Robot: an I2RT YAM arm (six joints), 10 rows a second.
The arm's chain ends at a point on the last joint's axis. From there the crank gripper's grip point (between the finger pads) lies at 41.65 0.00 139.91 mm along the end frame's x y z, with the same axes.
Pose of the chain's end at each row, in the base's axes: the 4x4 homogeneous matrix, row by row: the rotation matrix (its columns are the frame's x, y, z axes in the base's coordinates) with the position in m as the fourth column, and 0 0 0 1 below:
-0.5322, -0.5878, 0.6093, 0.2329; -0.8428, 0.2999, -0.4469, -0.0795; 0.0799, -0.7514, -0.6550, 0.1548; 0, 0, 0, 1
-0.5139, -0.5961, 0.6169, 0.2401; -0.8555, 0.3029, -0.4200, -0.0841; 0.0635, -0.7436, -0.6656, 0.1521; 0, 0, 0, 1
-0.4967, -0.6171, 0.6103, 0.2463; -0.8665, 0.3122, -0.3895, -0.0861; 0.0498, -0.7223, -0.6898, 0.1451; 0, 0, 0, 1
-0.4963, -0.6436, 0.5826, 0.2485; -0.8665, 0.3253, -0.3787, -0.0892; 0.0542, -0.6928, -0.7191, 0.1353; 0, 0, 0, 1
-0.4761, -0.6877, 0.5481, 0.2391; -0.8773, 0.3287, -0.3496, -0.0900; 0.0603, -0.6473, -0.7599, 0.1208; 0, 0, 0, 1
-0.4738, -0.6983, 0.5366, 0.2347; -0.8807, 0.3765, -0.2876, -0.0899; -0.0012, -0.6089, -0.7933, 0.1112; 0, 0, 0, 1
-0.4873, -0.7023, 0.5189, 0.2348; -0.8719, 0.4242, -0.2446, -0.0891; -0.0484, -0.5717, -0.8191, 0.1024; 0, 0, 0, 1
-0.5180, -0.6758, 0.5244, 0.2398; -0.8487, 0.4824, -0.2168, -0.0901; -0.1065, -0.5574, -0.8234, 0.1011; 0, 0, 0, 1
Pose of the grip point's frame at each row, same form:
-0.5322, -0.5878, 0.6093, 0.2960; -0.8428, 0.2999, -0.4469, -0.1771; 0.0799, -0.7514, -0.6550, 0.0665; 0, 0, 0, 1
-0.5139, -0.5961, 0.6169, 0.3050; -0.8555, 0.3029, -0.4200, -0.1785; 0.0635, -0.7436, -0.6656, 0.0616; 0, 0, 0, 1
-0.4967, -0.6171, 0.6103, 0.3110; -0.8665, 0.3122, -0.3895, -0.1767; 0.0498, -0.7223, -0.6898, 0.0507; 0, 0, 0, 1
-0.4963, -0.6436, 0.5826, 0.3093; -0.8665, 0.3253, -0.3787, -0.1783; 0.0542, -0.6928, -0.7191, 0.0369; 0, 0, 0, 1
-0.4761, -0.6877, 0.5481, 0.2960; -0.8773, 0.3287, -0.3496, -0.1755; 0.0603, -0.6473, -0.7599, 0.0170; 0, 0, 0, 1
-0.4738, -0.6983, 0.5366, 0.2900; -0.8807, 0.3765, -0.2876, -0.1668; -0.0012, -0.6089, -0.7933, 0.0002; 0, 0, 0, 1
-0.4873, -0.7023, 0.5189, 0.2871; -0.8719, 0.4242, -0.2446, -0.1596; -0.0484, -0.5717, -0.8191, -0.0142; 0, 0, 0, 1
-0.5180, -0.6758, 0.5244, 0.2916; -0.8487, 0.4824, -0.2168, -0.1558; -0.1065, -0.5574, -0.8234, -0.0185; 0, 0, 0, 1

